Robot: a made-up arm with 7 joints. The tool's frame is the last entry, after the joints.
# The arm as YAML. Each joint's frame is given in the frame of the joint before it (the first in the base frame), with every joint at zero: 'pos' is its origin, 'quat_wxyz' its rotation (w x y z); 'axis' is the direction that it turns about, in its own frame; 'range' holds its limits. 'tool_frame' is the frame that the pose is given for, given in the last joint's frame.
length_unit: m
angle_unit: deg
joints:
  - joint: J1
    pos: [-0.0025, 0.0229, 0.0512]
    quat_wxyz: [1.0, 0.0, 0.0, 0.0]
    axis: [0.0, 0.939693, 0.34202]
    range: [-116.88, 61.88]
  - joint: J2
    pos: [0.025, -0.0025, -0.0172]
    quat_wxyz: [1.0, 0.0, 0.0, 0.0]
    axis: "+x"
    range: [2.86, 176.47]
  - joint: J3
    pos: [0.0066, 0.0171, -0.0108]
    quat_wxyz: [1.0, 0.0, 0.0, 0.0]
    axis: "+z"
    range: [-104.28, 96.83]
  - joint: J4
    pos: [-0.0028, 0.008, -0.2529]
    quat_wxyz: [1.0, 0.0, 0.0, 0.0]
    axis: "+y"
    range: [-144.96, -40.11]
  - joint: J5
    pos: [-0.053, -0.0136, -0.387]
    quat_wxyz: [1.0, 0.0, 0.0, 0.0]
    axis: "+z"
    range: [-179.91, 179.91]
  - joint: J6
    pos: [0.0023, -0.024, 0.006]
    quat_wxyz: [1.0, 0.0, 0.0, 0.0]
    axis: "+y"
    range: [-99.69, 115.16]
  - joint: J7
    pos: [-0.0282, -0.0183, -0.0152]
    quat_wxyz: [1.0, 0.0, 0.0, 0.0]
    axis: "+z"
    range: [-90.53, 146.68]
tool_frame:
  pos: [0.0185, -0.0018, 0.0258]
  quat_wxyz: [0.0, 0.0, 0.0, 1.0]
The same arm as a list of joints. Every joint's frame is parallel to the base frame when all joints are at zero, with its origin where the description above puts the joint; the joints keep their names.
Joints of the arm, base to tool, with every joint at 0 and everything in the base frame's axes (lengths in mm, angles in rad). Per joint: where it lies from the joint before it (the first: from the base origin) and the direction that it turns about. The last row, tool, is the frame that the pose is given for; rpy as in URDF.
J1: axis 0 0.9397 0.342 xyz -2.5 22.9 51.2
J2: axis +x xyz 25 -2.5 -17.2
J3: axis +z xyz 6.6 17.1 -10.8
J4: axis +y xyz -2.8 8 -252.9
J5: axis +z xyz -53 -13.6 -387
J6: axis +y xyz 2.3 -24 6
J7: axis +z xyz -28.2 -18.3 -15.2
tool: xyz 18.5 -1.8 25.8 rpy 0 0 3.1416
Joint limits (rad, base to tool): -2.0399..1.08 0.0499..3.08 -1.82..1.69 -2.53..-0.7001 -3.14..3.14 -1.7399..2.0099 -1.58..2.56

